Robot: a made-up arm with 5 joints.
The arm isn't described. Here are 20 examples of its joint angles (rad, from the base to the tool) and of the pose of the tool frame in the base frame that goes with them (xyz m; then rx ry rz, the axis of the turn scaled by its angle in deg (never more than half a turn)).
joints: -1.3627 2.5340 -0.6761 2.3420 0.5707
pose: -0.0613 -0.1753 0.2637 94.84 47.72 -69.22
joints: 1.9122 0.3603 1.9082 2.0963 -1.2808
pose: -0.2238 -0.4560 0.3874 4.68 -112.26 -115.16
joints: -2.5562 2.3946 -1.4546 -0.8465 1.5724
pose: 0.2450 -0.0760 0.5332 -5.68 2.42 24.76
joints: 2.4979 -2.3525 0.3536 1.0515 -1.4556
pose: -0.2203 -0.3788 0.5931 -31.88 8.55 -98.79
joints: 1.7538 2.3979 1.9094 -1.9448 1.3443
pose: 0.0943 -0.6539 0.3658 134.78 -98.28 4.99
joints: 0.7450 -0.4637 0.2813 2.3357 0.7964
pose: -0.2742 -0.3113 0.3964 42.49 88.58 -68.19
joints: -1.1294 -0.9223 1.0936 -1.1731 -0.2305
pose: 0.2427 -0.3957 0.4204 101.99 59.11 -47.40
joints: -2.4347 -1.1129 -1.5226 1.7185 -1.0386
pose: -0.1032 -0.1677 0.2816 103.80 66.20 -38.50
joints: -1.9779 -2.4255 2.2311 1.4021 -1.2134
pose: -0.1581 -0.4336 0.5309 -27.08 -119.96 -23.83
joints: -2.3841 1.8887 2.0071 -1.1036 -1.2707
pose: 0.1283 -0.4209 0.4970 86.22 64.18 20.38
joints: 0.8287 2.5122 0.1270 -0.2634 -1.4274
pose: 0.1130 -0.3278 0.3583 -96.81 111.77 -40.86
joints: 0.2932 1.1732 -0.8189 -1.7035 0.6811
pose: -0.2536 0.0090 0.5516 -49.30 -128.33 29.79
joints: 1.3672 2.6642 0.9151 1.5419 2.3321
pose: 0.0428 -0.2202 0.5676 -82.67 -79.11 31.12
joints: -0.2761 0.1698 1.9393 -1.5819 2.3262
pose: -0.1366 -0.6448 0.5886 6.80 65.87 -97.68
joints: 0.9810 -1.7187 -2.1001 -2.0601 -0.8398
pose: 0.1560 -0.2095 0.5403 -35.94 -61.01 -40.99
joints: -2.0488 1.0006 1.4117 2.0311 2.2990
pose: -0.1043 -0.3111 0.5529 -77.36 -144.92 -4.56
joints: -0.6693 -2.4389 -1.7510 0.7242 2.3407
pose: -0.2648 -0.2949 0.3954 -6.61 135.54 -97.50
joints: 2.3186 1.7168 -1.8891 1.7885 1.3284
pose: -0.2120 -0.2634 0.4403 -55.86 22.27 -140.05
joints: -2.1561 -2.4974 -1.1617 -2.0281 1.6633
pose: -0.1505 0.0621 0.4464 -109.06 -87.87 24.48
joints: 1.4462 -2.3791 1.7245 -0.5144 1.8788
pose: -0.0208 -0.5336 0.7317 -85.10 18.70 -122.96
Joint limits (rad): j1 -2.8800..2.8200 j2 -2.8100..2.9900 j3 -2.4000..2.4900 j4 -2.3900..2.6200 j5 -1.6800..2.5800
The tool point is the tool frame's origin. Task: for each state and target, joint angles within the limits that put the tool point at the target. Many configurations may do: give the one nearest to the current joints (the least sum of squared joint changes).
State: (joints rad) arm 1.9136 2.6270 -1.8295 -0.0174 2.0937
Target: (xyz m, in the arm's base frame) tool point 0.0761 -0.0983 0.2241
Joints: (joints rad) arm 2.0106 2.8156 -1.3807 -0.1071 2.2247
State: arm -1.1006 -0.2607 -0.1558 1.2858 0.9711
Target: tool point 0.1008 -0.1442 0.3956
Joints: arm -1.1127 -0.2105 -0.1306 0.5766 1.5426
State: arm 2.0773 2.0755 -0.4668 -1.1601 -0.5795
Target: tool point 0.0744 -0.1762 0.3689
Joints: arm 2.0283 2.0211 -0.9683 -1.2631 -0.9004
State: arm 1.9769 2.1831 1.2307 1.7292 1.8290
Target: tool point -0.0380 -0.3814 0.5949
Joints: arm 1.8245 2.1327 1.2476 2.0898 1.7386
